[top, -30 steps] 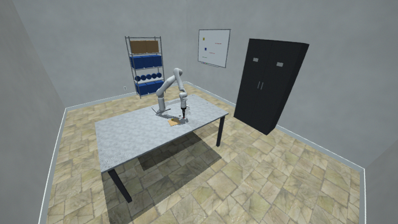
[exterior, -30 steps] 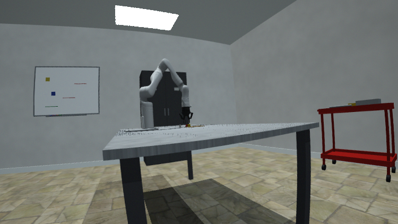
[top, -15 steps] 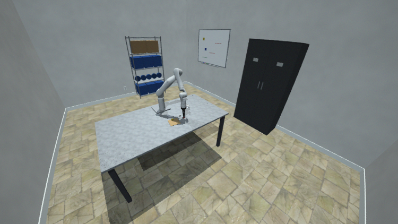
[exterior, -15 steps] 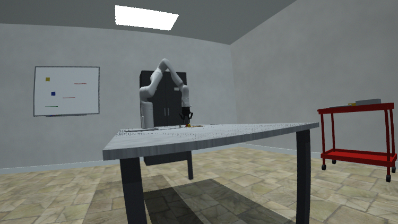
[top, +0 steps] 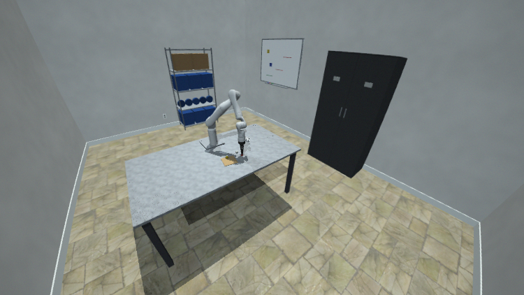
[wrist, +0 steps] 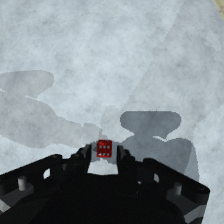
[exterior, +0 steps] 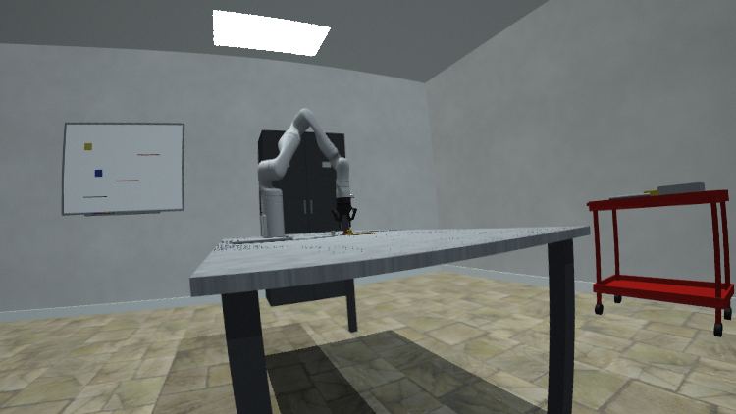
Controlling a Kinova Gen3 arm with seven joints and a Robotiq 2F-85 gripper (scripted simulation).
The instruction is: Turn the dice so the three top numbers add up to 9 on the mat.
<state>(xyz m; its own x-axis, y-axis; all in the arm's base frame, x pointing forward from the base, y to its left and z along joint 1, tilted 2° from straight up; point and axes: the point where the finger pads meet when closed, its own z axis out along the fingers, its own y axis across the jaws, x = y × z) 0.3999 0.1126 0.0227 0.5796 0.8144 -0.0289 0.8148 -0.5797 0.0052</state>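
Right now my hand is 40 mm above the red die. Round my hand: tan mat: 160 mm to the right, 40 mm below, 10 mm behind; then yellow die: 160 mm to the right, 60 mm behind, 30 mm below; then white die: 80 mm behind, 40 mm below, 10 mm to the right.
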